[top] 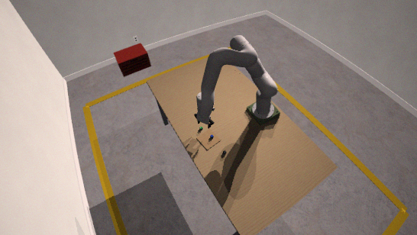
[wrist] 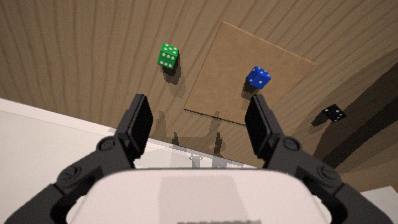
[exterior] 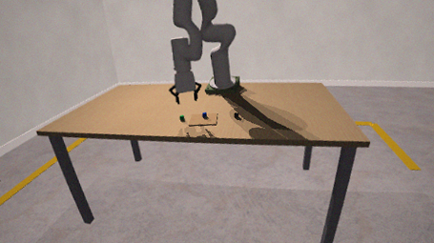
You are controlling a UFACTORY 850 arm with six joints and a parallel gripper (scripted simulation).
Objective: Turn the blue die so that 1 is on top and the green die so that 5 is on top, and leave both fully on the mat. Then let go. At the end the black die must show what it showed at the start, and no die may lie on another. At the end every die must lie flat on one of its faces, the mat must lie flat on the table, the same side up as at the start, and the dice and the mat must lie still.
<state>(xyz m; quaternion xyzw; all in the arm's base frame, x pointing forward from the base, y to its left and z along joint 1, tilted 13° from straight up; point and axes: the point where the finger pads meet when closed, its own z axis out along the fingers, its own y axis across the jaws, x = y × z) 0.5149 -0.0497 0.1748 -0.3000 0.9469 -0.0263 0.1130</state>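
My gripper is now 20 mm short of the green die, 30 mm to the left of it and 90 mm above it. The rest, counted from my hand: mat 80 mm to the left, 100 mm below; then black die 50 mm behind, 250 mm to the left, 90 mm below; then blue die 30 mm behind, 80 mm to the left, 90 mm below.
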